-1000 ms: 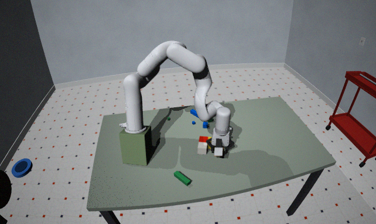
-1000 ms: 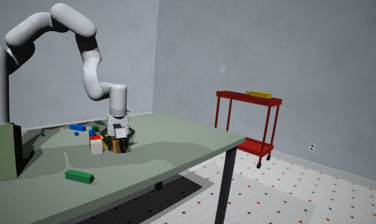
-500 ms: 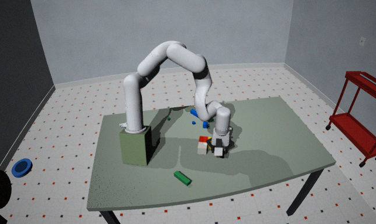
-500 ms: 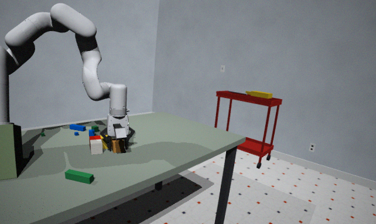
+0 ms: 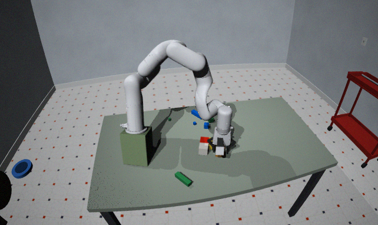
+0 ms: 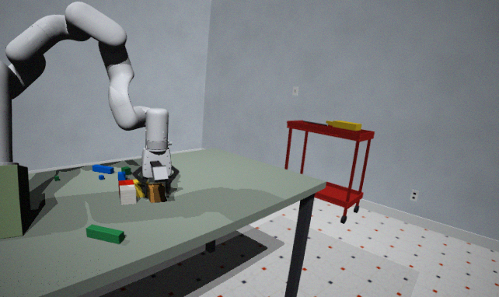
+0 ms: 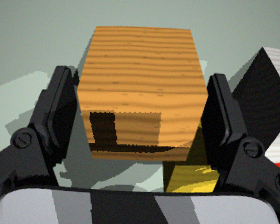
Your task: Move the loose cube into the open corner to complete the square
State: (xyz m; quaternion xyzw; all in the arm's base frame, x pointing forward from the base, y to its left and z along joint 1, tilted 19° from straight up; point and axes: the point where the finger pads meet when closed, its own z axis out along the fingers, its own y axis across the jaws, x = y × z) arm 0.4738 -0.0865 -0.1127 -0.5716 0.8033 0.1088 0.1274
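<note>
Right now my hand is 10 mm above the orange cube. From my hand the other things lie so: long green block (240 mm behind, 150 mm to the right, 20 mm below).
</note>
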